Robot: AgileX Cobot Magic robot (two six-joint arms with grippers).
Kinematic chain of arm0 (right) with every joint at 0, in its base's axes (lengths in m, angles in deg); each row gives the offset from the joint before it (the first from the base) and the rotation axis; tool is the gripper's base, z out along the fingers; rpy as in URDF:
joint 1: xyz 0 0 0.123 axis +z
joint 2: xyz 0 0 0 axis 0.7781 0.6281 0
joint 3: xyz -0.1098 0.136 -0.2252 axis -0.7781 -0.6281 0
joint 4: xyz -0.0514 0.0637 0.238 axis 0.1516 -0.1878 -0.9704
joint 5: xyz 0 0 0 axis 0.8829 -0.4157 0.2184
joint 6: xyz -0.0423 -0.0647 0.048 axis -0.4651 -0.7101 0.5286
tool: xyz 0 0 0 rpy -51.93 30.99 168.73
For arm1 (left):
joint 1: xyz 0 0 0.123 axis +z
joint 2: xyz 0 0 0 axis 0.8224 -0.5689 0
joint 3: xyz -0.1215 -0.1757 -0.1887 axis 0.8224 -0.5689 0
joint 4: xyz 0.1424 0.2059 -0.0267 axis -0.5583 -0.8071 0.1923
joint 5: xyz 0 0 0 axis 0.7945 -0.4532 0.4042
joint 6: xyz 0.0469 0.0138 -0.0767 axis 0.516 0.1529 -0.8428
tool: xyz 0 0 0 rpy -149.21 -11.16 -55.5
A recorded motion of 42 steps. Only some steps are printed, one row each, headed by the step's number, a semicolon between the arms.
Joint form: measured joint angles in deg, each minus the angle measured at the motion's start. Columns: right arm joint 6, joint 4, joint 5, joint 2, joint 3, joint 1; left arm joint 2, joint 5, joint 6, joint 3, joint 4, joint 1.
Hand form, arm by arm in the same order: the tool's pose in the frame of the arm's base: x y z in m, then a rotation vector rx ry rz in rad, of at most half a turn. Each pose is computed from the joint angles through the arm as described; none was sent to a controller.
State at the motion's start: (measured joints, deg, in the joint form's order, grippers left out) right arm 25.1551 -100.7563 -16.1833 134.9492 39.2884 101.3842; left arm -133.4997 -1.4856 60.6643 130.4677 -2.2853 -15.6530
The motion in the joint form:
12: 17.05 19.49 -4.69 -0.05 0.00 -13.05; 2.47 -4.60 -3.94 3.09 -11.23 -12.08
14: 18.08 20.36 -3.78 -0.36 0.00 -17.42; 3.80 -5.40 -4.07 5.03 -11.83 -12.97
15: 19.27 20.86 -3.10 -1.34 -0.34 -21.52; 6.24 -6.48 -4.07 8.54 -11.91 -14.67
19: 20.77 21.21 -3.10 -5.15 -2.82 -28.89; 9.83 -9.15 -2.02 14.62 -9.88 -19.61
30: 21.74 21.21 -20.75 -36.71 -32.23 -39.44; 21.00 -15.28 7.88 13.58 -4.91 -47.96
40: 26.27 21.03 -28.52 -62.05 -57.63 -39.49; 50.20 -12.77 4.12 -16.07 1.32 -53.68
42: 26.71 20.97 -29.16 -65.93 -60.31 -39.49; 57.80 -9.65 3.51 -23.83 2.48 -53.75
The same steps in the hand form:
12: 0.2153 0.1856 0.4155 -1.0220 1.9098 0.4509; 0.2559 0.1169 0.3085 -0.8700 2.6149 -0.1522
14: 0.2271 0.1669 0.4156 -0.9427 1.9572 0.4011; 0.2550 0.1123 0.3240 -0.8284 2.5873 -0.1337
15: 0.2338 0.1472 0.4174 -0.8568 1.9934 0.3632; 0.2524 0.1020 0.3528 -0.7525 2.5249 -0.1225
19: 0.2332 0.1087 0.4213 -0.6956 2.0242 0.2970; 0.2460 0.0712 0.3989 -0.5512 2.4480 -0.1639
30: 0.1257 0.0346 0.3851 -0.3643 1.7573 0.1446; 0.1845 -0.0526 0.4333 0.3148 2.4262 -0.4064
40: 0.0608 0.0193 0.2921 -0.2468 1.6468 0.1851; 0.0624 -0.0504 0.3572 0.3408 2.3902 -0.6205
42: 0.0534 0.0176 0.2817 -0.2345 1.6166 0.1907; 0.0431 -0.0464 0.3304 0.3065 2.3419 -0.6510

